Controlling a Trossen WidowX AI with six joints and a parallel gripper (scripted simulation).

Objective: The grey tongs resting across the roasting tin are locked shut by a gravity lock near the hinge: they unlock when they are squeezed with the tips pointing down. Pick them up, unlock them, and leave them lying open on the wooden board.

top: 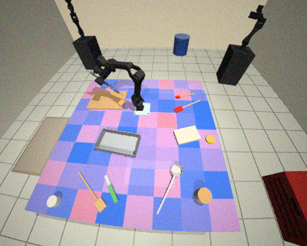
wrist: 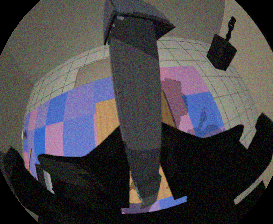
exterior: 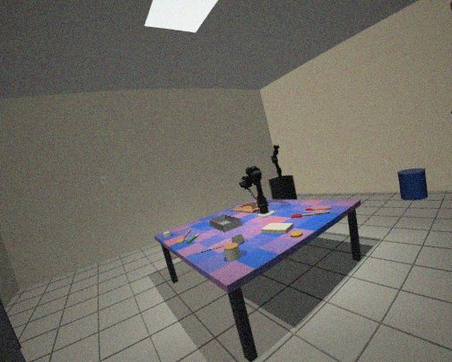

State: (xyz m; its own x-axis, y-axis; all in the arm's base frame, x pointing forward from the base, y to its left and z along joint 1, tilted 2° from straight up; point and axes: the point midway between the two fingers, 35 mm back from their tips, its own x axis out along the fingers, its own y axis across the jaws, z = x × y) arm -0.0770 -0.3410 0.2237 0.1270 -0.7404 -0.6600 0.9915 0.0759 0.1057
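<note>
Right now my gripper tip is 200 mm above the wooden board, 20 mm to the right of it and 10 mm short of it. The rest, counted from my gripper tip: roasting tin 430 mm ahead, 300 mm to the left, 180 mm below; then cream block 800 mm to the left, 270 mm ahead, 200 mm below; then green-and-white tool 730 mm ahead, 340 mm to the left, 200 mm below.
</note>
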